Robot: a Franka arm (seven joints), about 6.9 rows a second.
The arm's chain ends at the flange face. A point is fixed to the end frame.
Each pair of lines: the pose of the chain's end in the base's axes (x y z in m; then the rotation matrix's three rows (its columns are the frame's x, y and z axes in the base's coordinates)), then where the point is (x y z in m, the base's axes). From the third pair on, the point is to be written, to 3 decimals.
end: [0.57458 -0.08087 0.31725], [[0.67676 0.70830 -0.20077], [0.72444 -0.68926 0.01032], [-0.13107 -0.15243 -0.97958]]
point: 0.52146 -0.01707 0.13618
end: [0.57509 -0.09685 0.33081], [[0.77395 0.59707 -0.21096], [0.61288 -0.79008 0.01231], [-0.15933 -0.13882 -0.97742]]
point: 0.52935 -0.03102 0.14845
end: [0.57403 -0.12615 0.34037], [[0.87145 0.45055 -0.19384], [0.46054 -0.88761 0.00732], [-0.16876 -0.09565 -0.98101]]
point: 0.543 -0.061 0.155
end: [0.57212 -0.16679 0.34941], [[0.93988 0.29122 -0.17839], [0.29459 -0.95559 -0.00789], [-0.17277 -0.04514 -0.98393]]
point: 0.555 -0.107 0.160
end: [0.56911 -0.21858 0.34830], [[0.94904 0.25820 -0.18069], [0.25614 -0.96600 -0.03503], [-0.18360 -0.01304 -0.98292]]
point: 0.553 -0.164 0.157
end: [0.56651 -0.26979 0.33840], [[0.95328 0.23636 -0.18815], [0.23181 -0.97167 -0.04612], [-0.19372 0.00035 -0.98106]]
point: 0.551 -0.218 0.147
